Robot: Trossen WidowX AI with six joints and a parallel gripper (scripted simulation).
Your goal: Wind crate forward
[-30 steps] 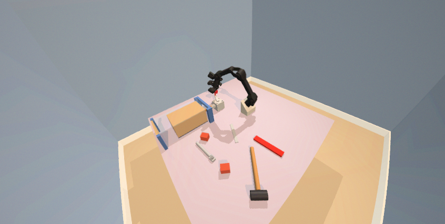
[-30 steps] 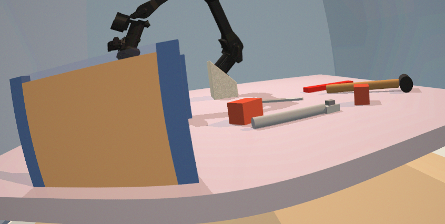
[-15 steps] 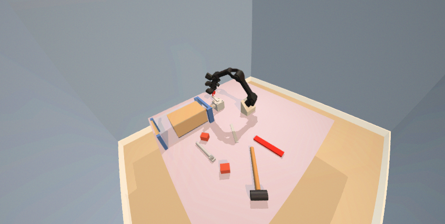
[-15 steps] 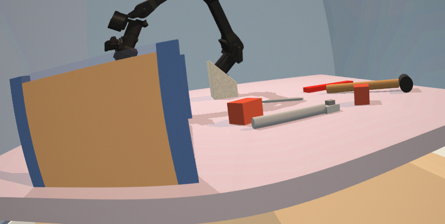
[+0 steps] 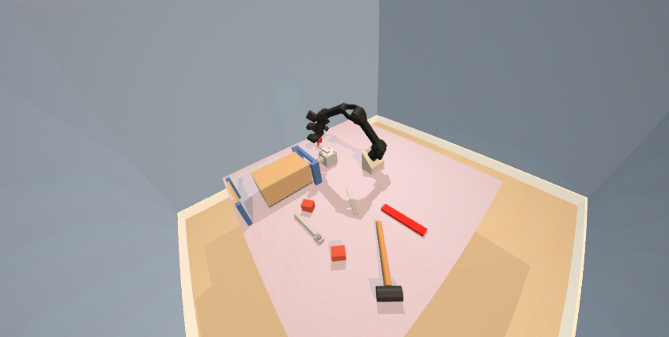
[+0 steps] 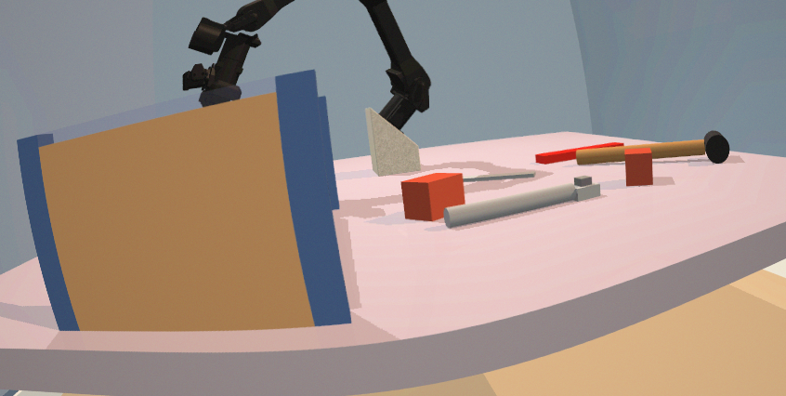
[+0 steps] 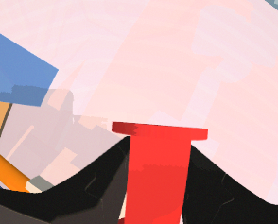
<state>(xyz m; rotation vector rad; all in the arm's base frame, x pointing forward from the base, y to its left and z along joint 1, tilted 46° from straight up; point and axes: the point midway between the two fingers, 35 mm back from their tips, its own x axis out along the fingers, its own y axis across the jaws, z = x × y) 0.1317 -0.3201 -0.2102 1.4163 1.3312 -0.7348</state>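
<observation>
My gripper tip is 5 cm to the right of the pale crank arm and 3 cm above it. The rest, counted from my gripper tip: red knob: 2 cm to the left; pale winch: 1 cm behind, 11 cm to the left, 10 cm below; blue frame: 16 cm ahead, 10 cm to the left, 2 cm below.
</observation>
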